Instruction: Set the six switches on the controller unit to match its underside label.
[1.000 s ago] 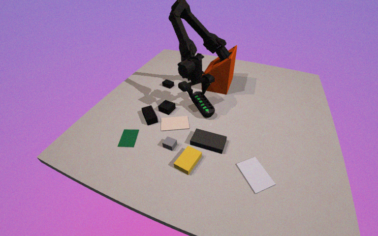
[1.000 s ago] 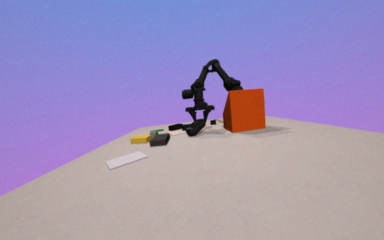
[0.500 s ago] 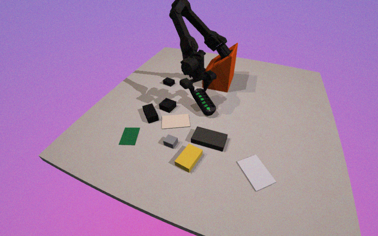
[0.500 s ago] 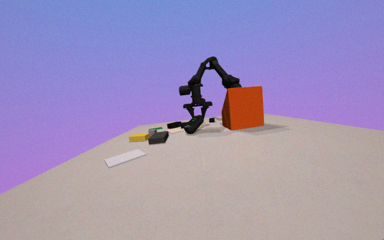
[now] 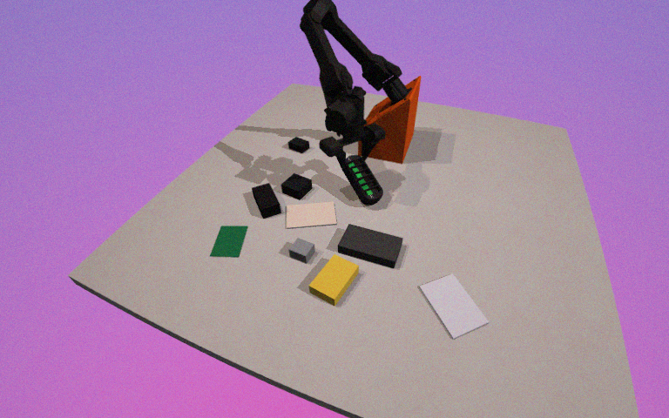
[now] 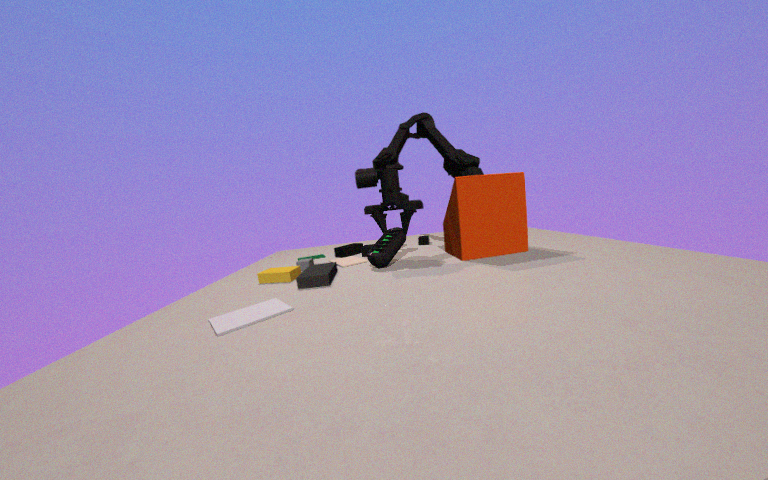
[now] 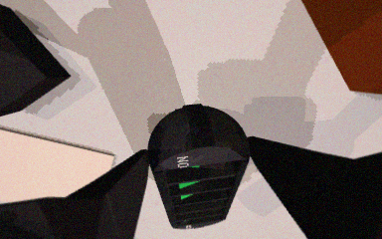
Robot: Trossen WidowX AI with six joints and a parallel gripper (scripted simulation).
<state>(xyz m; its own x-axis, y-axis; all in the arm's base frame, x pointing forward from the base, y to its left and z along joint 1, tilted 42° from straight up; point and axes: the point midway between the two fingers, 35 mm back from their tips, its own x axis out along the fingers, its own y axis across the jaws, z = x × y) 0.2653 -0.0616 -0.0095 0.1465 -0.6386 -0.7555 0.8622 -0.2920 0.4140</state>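
Right now the dark grey box is 210 mm ahead of my gripper tip, 160 mm to the left of it and 70 mm below it. The rest, counted from my gripper tip: grey cube (300 mm ahead, 20 mm to the left, 60 mm below); then beige card (170 mm ahead, 40 mm to the right, 80 mm below); then yellow block (340 mm ahead, 130 mm to the left, 70 mm below).
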